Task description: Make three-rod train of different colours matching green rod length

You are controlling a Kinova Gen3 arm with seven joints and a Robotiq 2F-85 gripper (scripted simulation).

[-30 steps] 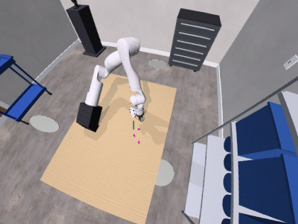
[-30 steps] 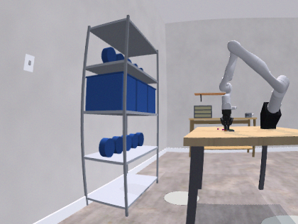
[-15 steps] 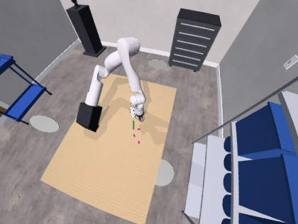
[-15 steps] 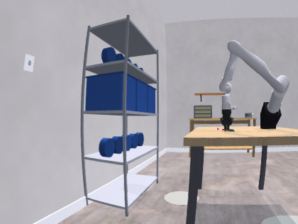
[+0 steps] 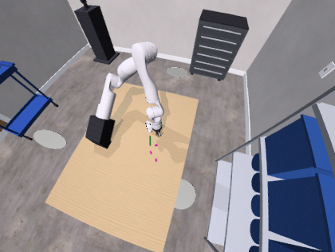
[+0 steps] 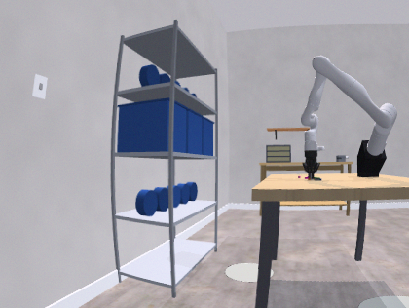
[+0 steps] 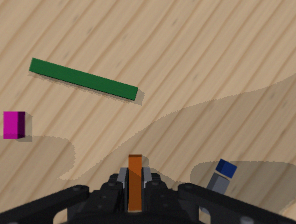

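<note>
The grey rod lies 5 cm to the left of my hand, 3 cm behind it and 1 cm below it. From my hand the other things lie so: small blue rod: 5 cm to the left, 5 cm behind, 1 cm below; green rod: 8 cm to the right, 4 cm behind, 1 cm below; orange rod: 1 cm below.
</note>
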